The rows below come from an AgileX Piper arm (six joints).
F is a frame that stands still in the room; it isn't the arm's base.
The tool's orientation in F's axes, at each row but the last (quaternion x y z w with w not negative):
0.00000, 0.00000, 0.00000, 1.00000
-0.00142, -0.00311, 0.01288, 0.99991
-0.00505, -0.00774, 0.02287, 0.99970
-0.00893, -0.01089, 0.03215, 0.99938
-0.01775, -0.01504, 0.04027, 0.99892
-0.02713, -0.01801, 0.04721, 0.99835
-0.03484, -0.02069, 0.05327, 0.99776
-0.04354, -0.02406, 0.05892, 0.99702
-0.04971, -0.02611, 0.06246, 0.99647
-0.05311, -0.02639, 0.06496, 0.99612
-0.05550, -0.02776, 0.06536, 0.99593
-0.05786, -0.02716, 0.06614, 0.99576
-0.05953, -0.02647, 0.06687, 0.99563
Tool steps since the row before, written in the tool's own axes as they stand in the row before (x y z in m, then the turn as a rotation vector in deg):
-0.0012, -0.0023, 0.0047, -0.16, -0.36, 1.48
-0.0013, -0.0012, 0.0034, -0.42, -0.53, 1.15
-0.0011, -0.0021, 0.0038, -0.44, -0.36, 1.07
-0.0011, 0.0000, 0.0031, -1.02, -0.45, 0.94
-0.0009, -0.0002, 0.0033, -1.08, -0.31, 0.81
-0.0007, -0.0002, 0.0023, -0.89, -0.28, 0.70
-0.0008, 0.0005, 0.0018, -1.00, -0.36, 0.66
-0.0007, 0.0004, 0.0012, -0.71, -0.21, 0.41
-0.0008, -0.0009, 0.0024, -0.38, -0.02, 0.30
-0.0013, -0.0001, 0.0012, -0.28, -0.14, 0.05
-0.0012, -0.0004, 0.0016, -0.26, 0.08, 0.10
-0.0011, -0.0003, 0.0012, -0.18, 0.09, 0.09
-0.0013, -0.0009, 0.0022, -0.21, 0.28, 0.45
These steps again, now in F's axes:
-0.0012, -0.0023, 0.0047, -0.16, -0.36, 1.48
-0.0013, -0.0012, 0.0034, -0.41, -0.54, 1.15
-0.0011, -0.0021, 0.0038, -0.44, -0.37, 1.07
-0.0012, 0.0000, 0.0031, -1.01, -0.50, 0.93
-0.0010, -0.0002, 0.0033, -1.08, -0.37, 0.79
-0.0008, -0.0001, 0.0023, -0.89, -0.33, 0.68
-0.0009, 0.0005, 0.0017, -0.99, -0.42, 0.65
-0.0008, 0.0004, 0.0011, -0.70, -0.26, 0.40
-0.0008, -0.0008, 0.0024, -0.39, -0.04, 0.28
-0.0013, -0.0001, 0.0011, -0.26, -0.17, 0.05
-0.0012, -0.0004, 0.0016, -0.27, 0.05, 0.08
-0.0011, -0.0003, 0.0012, -0.20, 0.07, 0.07
-0.0013, -0.0008, 0.0022, -0.27, 0.30, 0.40

